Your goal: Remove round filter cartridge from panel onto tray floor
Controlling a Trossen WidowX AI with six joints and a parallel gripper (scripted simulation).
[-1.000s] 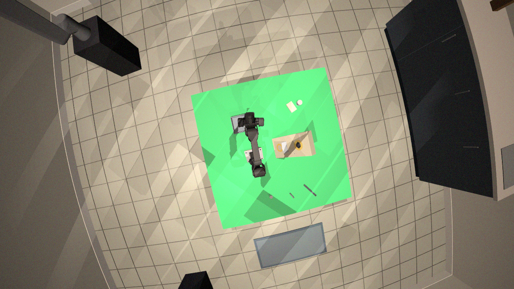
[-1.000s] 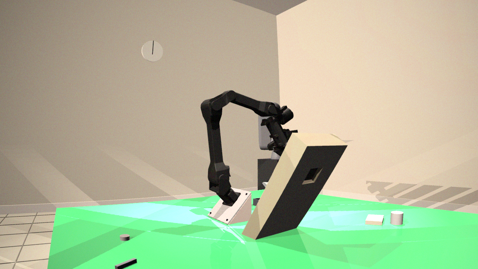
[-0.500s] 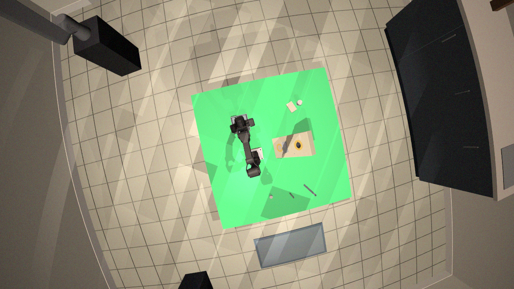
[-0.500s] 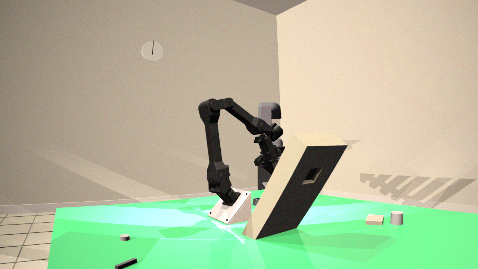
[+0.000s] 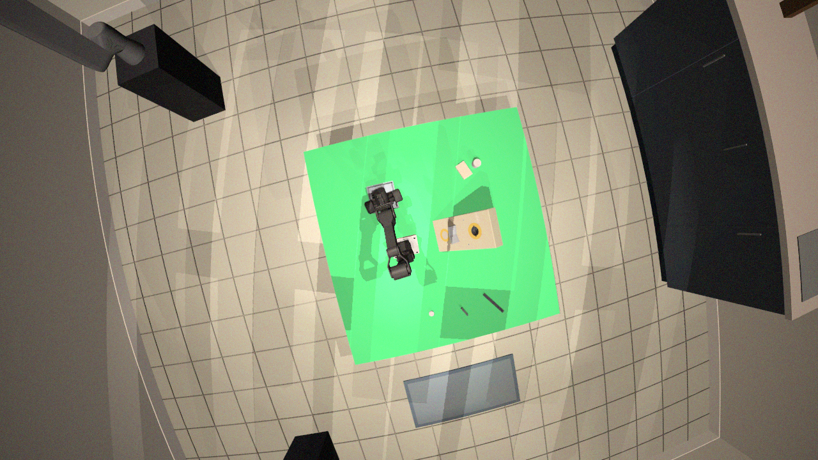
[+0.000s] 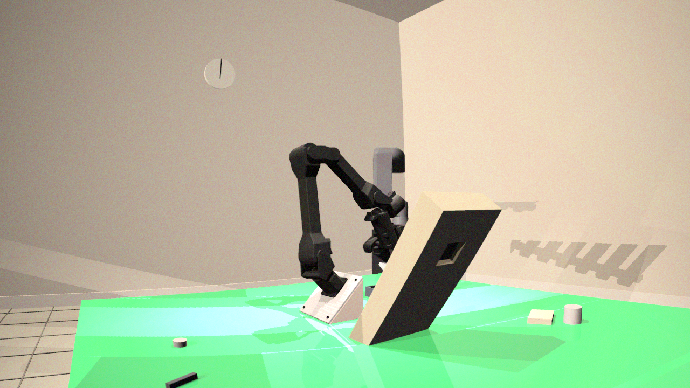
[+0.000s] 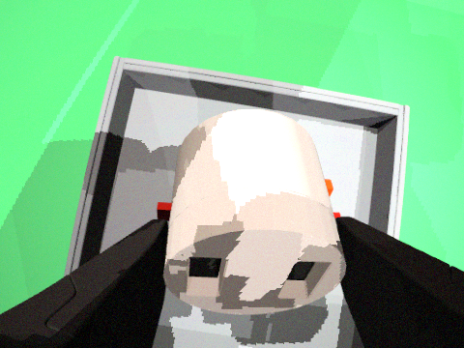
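Right now the round white filter cartridge is right at my gripper tip. From my gripper tip the other things lie so: beige block: 48 cm ahead, 4 cm to the left, 9 cm below; then grey square tray: 9 cm below; then tan service panel: 36 cm ahead, 29 cm to the right, 5 cm above.
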